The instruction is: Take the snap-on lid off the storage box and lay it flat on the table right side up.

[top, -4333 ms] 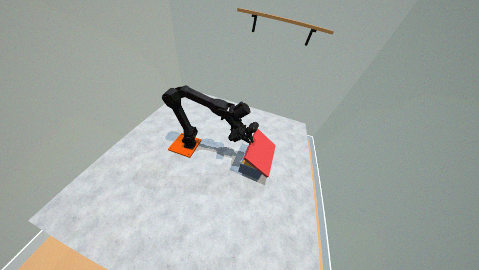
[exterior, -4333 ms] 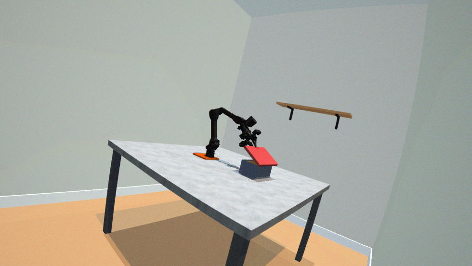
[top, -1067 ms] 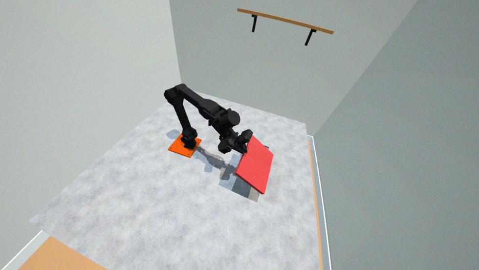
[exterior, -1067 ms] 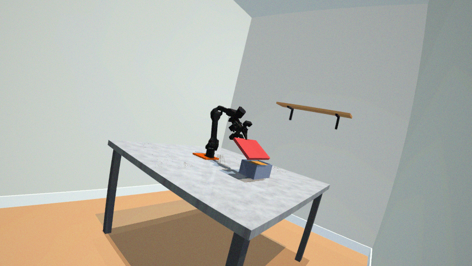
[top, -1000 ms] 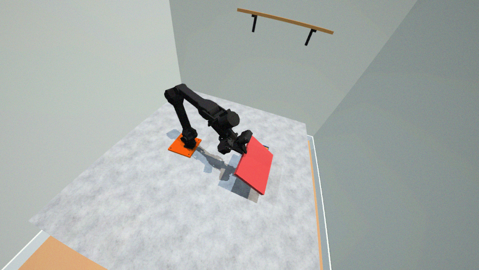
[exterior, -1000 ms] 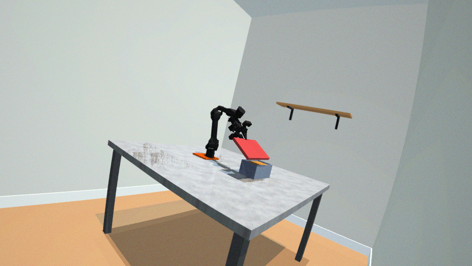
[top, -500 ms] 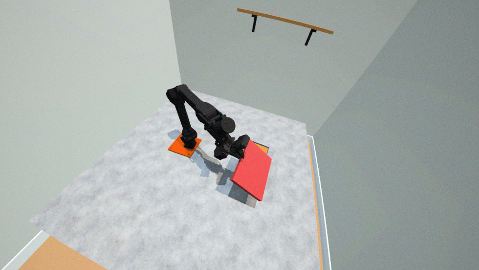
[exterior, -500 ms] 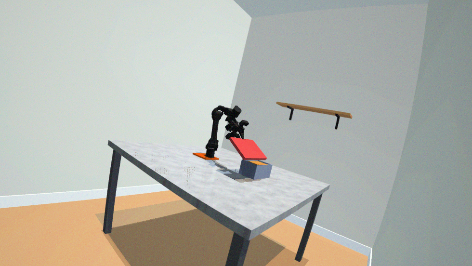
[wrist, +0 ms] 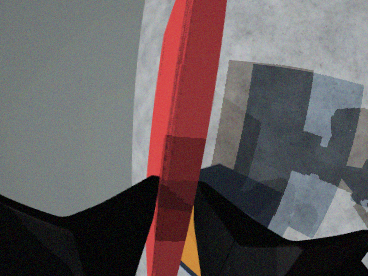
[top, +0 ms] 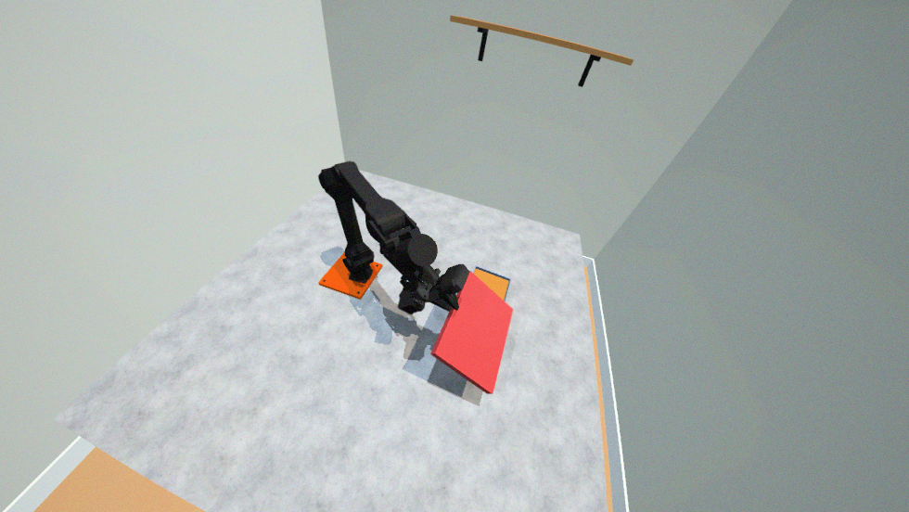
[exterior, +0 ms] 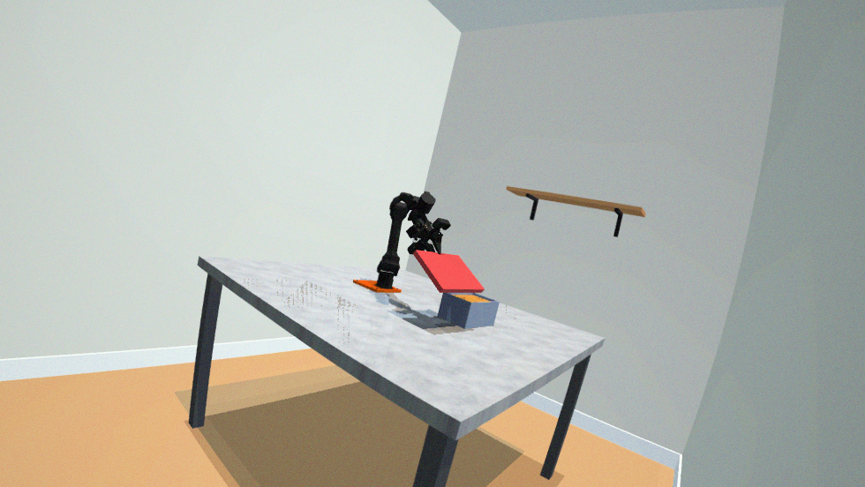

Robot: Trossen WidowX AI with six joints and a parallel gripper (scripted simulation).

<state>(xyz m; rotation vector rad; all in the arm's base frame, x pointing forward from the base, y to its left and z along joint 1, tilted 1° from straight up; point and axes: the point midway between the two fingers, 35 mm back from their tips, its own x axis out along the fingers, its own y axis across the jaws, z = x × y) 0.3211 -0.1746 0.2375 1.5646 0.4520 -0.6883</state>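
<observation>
Now: the red lid 70 mm ahead of my gripper tip, 40 mm below it and 10 mm to the right of it. The rest, counted from my gripper tip: storage box (180 mm below, 170 mm to the left, 90 mm ahead).
</observation>
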